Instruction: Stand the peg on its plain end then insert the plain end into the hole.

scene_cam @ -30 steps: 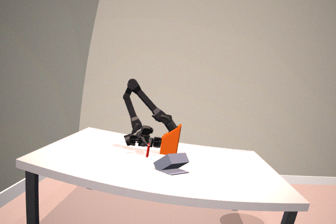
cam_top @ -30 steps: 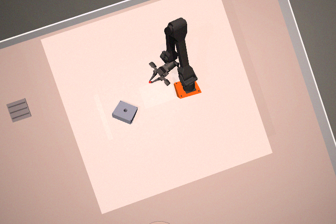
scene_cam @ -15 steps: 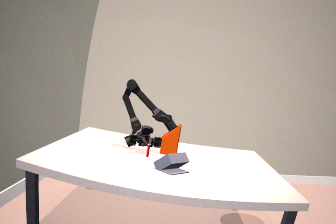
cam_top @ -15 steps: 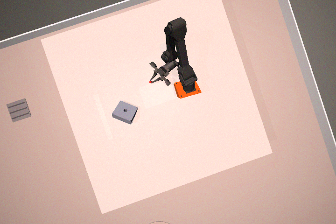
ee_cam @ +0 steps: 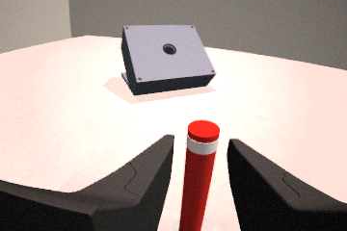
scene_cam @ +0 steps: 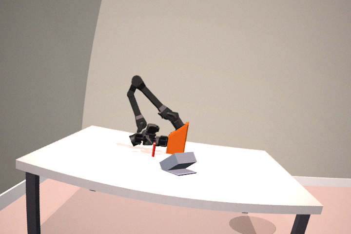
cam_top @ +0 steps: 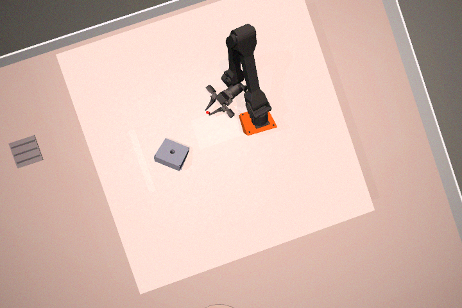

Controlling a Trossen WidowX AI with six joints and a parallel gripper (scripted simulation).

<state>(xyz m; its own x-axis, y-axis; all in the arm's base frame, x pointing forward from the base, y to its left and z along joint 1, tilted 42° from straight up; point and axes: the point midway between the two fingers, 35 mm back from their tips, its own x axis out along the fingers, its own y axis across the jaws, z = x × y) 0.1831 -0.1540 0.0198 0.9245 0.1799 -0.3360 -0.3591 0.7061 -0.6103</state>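
Right now the red peg is 1 cm below my gripper tip. From my gripper tip the other things lie so: grey sloped panel: 23 cm ahead, 14 cm to the left, 2 cm below.
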